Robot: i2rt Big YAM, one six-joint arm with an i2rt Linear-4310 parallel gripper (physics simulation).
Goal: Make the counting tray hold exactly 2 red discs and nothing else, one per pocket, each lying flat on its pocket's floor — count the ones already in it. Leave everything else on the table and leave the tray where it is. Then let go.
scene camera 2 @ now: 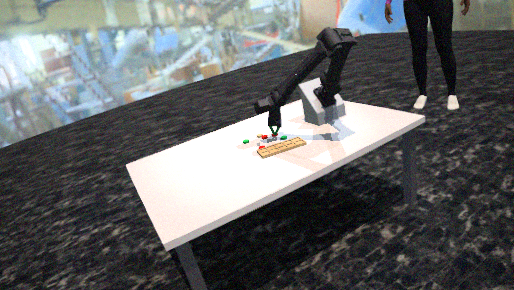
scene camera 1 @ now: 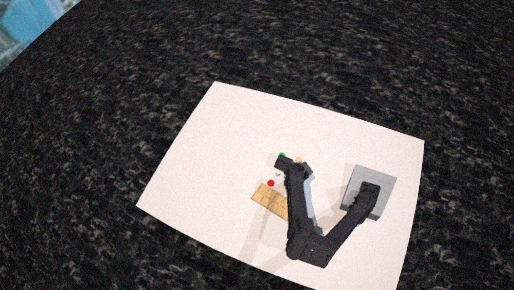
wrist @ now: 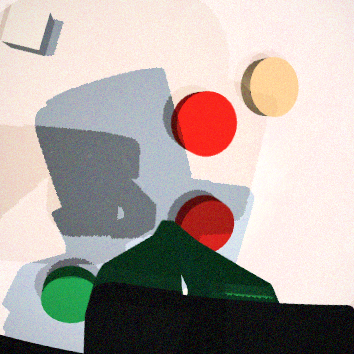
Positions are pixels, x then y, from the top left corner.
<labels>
my gripper: shut, holds nothing
a tan counting tray (scene camera 1: 264, 195): on the table
a tan disc (wrist: 269, 86): on the table
</labels>
